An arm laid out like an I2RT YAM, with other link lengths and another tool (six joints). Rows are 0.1 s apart.
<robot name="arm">
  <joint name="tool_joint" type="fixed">
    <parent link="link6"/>
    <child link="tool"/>
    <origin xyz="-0.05 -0.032 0.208" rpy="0 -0.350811 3.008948"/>
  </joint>
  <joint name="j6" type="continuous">
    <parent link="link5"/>
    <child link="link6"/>
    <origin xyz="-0.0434 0 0.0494" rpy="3.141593 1.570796 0"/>
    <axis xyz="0 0 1"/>
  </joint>
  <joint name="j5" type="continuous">
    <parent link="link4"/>
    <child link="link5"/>
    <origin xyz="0.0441 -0.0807 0.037" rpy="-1.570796 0 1.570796"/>
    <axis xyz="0 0 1"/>
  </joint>
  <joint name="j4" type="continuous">
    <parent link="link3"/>
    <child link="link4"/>
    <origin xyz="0.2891 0.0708 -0.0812" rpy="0 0 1.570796"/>
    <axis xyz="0 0 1"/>
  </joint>
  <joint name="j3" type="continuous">
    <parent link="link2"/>
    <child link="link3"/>
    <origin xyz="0 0.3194 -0.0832" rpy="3.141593 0 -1.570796"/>
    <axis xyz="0 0 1"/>
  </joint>
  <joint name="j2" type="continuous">
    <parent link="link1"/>
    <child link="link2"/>
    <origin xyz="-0.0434 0.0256 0.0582" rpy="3.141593 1.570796 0"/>
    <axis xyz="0 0 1"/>
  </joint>
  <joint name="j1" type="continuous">
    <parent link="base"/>
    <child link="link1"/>
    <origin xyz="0 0 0.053" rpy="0 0 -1.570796"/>
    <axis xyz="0 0 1"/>
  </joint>
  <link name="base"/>
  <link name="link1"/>
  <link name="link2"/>
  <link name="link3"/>
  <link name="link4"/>
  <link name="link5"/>
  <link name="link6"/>
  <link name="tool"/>
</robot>
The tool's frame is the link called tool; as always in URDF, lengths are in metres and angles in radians. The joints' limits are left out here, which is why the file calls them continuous.
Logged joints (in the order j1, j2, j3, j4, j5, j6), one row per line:
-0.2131 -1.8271 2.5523 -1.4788 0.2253 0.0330
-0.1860 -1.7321 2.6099 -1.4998 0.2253 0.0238
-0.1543 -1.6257 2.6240 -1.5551 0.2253 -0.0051
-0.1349 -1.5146 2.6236 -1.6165 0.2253 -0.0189
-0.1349 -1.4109 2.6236 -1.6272 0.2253 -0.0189
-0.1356 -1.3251 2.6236 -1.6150 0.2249 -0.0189
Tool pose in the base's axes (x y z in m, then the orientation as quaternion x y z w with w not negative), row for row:
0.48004 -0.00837 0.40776 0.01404 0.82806 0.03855 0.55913
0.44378 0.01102 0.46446 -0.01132 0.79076 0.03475 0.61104
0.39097 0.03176 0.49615 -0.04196 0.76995 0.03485 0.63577
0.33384 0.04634 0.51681 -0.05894 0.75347 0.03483 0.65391
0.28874 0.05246 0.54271 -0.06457 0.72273 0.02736 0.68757
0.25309 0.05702 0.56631 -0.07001 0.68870 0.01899 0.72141
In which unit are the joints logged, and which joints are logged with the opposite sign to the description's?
The joints are logged in radians. Opposite sign: j2, j5.
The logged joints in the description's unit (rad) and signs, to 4 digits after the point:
-0.2131 1.8271 2.5523 -1.4788 -0.2253 0.0330
-0.1860 1.7321 2.6099 -1.4998 -0.2253 0.0238
-0.1543 1.6257 2.6240 -1.5551 -0.2253 -0.0051
-0.1349 1.5146 2.6236 -1.6165 -0.2253 -0.0189
-0.1349 1.4109 2.6236 -1.6272 -0.2253 -0.0189
-0.1356 1.3251 2.6236 -1.6150 -0.2249 -0.0189

